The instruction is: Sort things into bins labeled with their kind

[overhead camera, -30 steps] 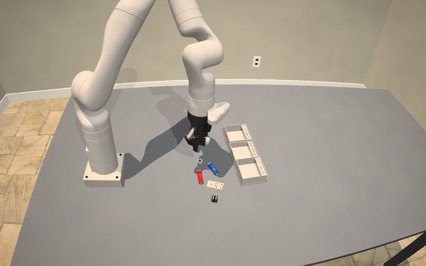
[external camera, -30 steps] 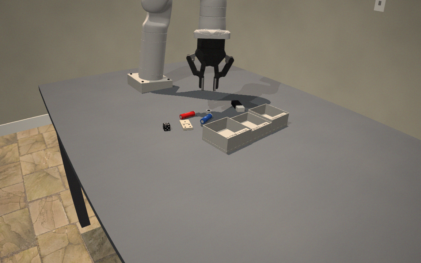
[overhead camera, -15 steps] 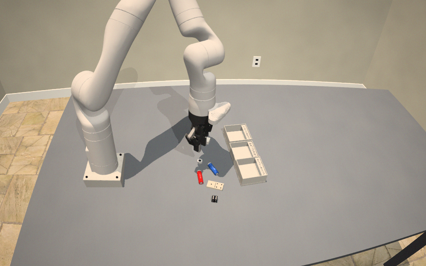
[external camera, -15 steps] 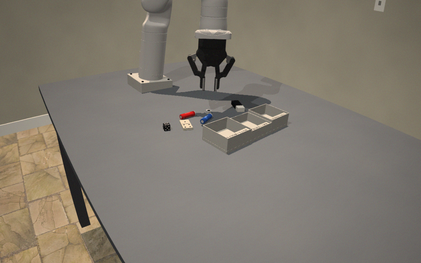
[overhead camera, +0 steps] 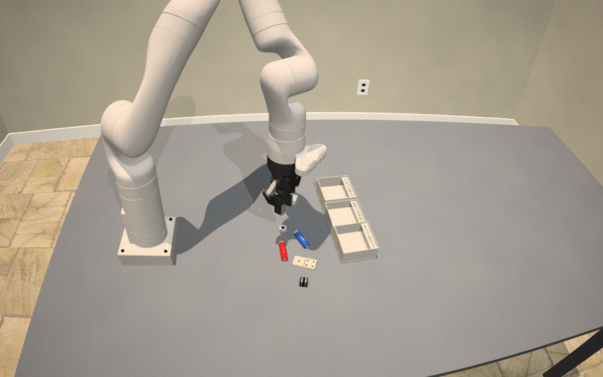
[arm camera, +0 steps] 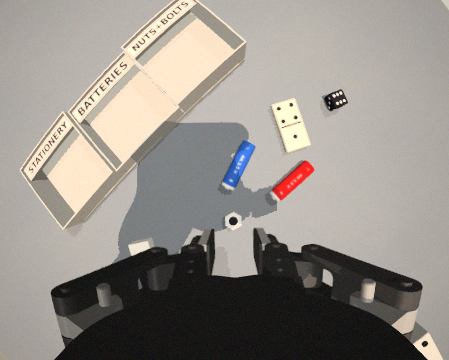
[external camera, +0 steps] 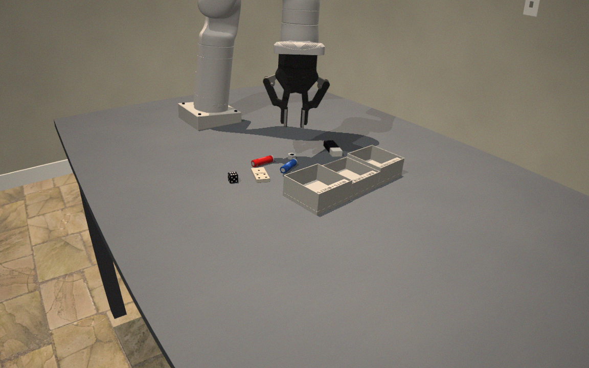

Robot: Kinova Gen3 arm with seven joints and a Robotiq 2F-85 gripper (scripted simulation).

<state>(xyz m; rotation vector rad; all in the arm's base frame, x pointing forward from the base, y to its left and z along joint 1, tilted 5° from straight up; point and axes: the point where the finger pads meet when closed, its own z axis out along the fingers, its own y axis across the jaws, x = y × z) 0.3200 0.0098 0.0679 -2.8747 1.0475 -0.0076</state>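
Now: hand 90 mm above the nut. Round my hand: blue battery (40 mm ahead, 40 mm to the right, 80 mm below); red battery (10 mm behind, 70 mm to the right, 80 mm below); black-and-white eraser (20 mm ahead, 100 mm to the left, 80 mm below).
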